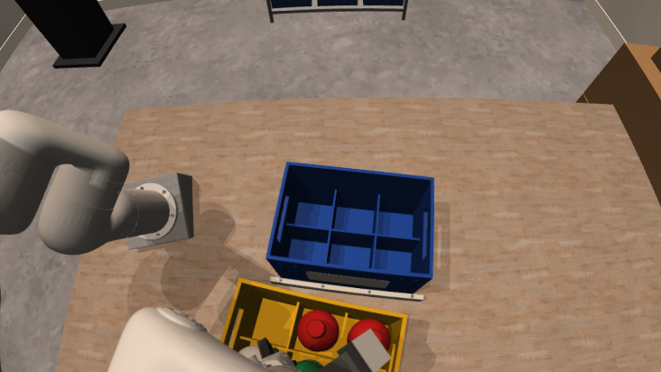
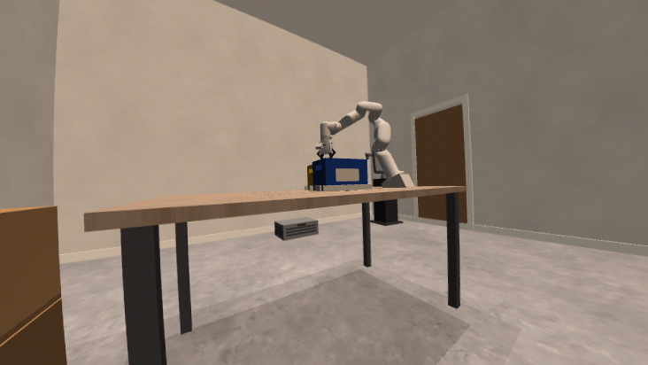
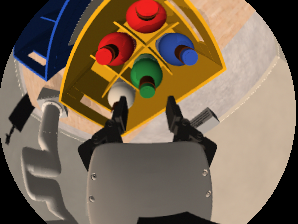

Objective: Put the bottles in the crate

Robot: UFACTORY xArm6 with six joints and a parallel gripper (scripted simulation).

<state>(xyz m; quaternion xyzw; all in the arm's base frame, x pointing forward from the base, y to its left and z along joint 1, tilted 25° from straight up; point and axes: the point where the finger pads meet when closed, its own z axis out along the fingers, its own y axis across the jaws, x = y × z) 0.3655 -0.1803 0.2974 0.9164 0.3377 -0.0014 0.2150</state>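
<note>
My hand is 12 cm above the green-capped bottle. Also, from my hand: yellow crate (13 cm below, 4 cm to the left); white bottle (12 cm below, 9 cm behind, 1 cm to the left); blue bottle (12 cm below, 9 cm ahead, 1 cm to the right).
</note>
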